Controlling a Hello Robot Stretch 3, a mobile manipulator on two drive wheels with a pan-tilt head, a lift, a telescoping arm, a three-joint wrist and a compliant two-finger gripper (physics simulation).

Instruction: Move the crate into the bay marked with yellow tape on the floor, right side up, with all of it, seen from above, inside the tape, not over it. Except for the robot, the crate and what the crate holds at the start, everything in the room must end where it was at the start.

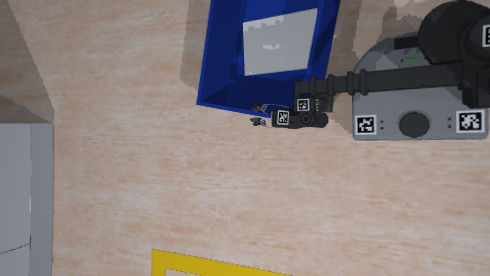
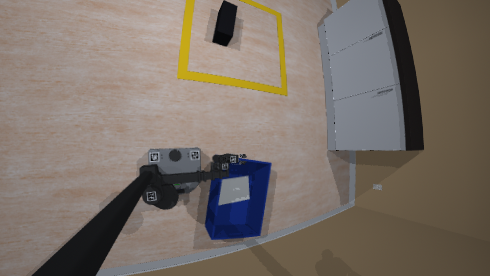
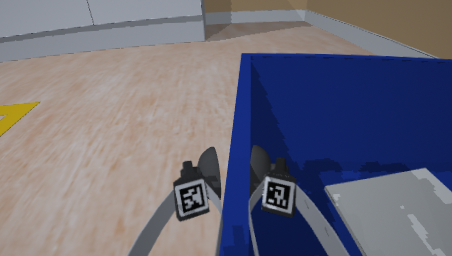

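The blue crate stands upright on the floor beside the robot, open side up, with a flat pale grey block inside. My gripper is shut on the crate's end wall that faces the bay, one finger inside and one outside. Contact below the rim is partly hidden. The yellow tape marks a bay apart from the crate.
A black box stands inside the taped bay. A pale cabinet stands to one side of the bay. The robot base is beside the crate. The room wall is near the crate's far end.
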